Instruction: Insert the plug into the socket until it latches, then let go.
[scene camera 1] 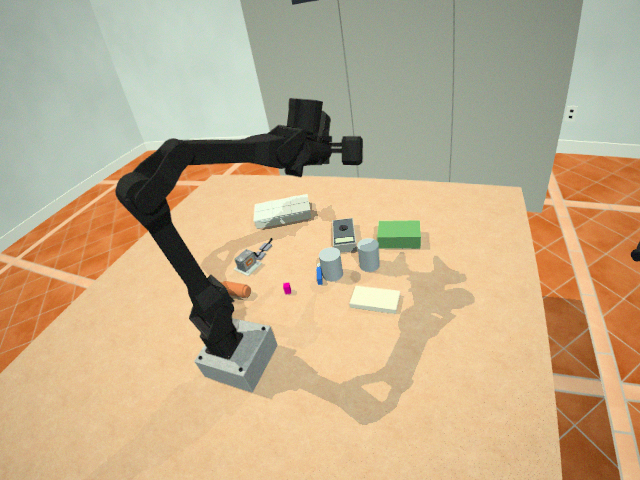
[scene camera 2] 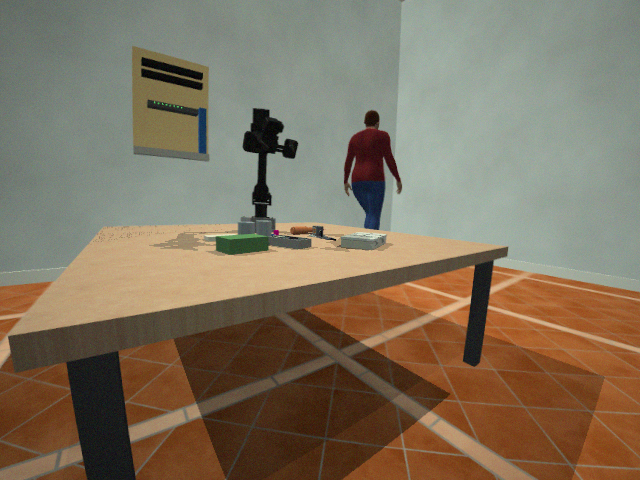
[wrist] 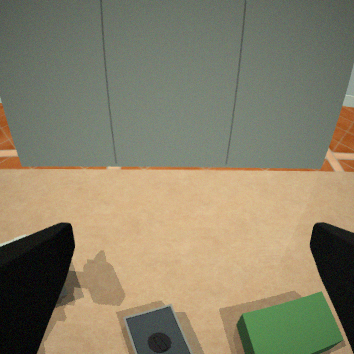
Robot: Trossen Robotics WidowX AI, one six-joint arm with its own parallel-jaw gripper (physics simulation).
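Seen in the pictures: gripper, between the fingertips: [scene camera 1: 334, 149] [scene camera 2: 281, 151] [wrist: 195, 237]; arm's base, origin of its link: [scene camera 1: 224, 343] [scene camera 2: 260, 217].
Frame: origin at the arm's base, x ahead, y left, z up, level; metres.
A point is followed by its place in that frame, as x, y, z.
A small grey block with an orange-rimmed opening, seemingly the socket [scene camera 1: 246, 260] {0.285, 0.115, -0.029} [scene camera 2: 317, 231] {0.317, 0.111, -0.040}, stands on a pale base plate left of the table's middle in scene camera 1. Small grey pieces with a black end, seemingly the plug [scene camera 1: 265, 247] {0.381, 0.111, -0.058}, lie close behind and right of it; whether they touch the block is too small to tell. Neither shows in the wrist view. My gripper [scene camera 1: 324, 157] {0.442, -0.130, 0.232} [scene camera 2: 271, 145] {0.442, -0.130, 0.232} [wrist: 195, 237] {0.442, -0.130, 0.232} is open and empty, high above the back part of the table, well away from both and pointing toward the grey panels.
A white box [scene camera 1: 282, 211] {0.538, 0.119, -0.030} [scene camera 2: 363, 240] {0.628, 0.061, -0.036}, dark grey box [scene camera 1: 343, 233] {0.461, -0.116, -0.039} [wrist: 159, 330] {0.503, -0.108, -0.039}, green block [scene camera 1: 399, 234] {0.461, -0.281, -0.024} [scene camera 2: 241, 243] {0.531, -0.294, -0.037} [wrist: 290, 327] {0.490, -0.269, -0.024}, two grey cylinders [scene camera 1: 330, 264] {0.288, -0.138, -0.005} [scene camera 1: 368, 255] {0.340, -0.223, -0.007}, blue piece [scene camera 1: 318, 274] {0.286, -0.100, -0.044}, magenta cube [scene camera 1: 286, 288] {0.220, -0.037, -0.044}, orange cylinder [scene camera 1: 238, 289] {0.180, 0.082, -0.034} and cream slab [scene camera 1: 375, 299] {0.234, -0.263, -0.049} are on the table.
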